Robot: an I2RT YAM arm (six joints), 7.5 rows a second.
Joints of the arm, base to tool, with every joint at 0 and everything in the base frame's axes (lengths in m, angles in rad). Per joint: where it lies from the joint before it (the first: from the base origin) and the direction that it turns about. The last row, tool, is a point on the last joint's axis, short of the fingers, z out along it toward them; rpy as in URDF.
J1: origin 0 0 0.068 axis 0 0 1
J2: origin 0.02 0.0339 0.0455 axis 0 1 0
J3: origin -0.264 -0.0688 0 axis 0 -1 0
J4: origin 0.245 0.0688 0.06 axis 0 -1 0
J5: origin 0.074 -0.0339 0.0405 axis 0 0 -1
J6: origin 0.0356 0 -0.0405 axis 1 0 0
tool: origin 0 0 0 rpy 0 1.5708 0
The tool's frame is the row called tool.
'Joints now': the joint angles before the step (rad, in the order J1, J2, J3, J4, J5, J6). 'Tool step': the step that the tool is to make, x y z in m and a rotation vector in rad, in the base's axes. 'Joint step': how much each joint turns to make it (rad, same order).
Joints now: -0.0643 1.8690 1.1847 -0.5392 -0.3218 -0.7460
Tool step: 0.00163 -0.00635 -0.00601 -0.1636 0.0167 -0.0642
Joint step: -0.0004 0.0145 0.0000 0.0095 0.1762 0.0046
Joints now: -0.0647 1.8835 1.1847 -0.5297 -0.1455 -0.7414
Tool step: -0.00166 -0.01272 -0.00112 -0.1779 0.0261 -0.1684
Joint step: -0.0137 0.0015 -0.0001 -0.0087 0.2205 0.0866
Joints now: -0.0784 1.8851 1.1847 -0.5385 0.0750 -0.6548
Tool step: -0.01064 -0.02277 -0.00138 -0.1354 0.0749 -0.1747
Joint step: -0.0492 0.0000 0.0000 -0.0736 0.1727 0.0797
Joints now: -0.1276 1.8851 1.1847 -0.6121 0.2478 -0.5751
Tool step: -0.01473 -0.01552 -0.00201 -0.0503 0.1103 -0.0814
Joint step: -0.0431 0.0000 -0.0016 -0.1072 0.0725 0.0252
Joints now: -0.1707 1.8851 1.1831 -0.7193 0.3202 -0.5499
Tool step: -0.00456 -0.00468 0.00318 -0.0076 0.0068 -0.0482
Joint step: -0.0145 -0.0115 -0.0011 -0.0266 0.0133 0.0339
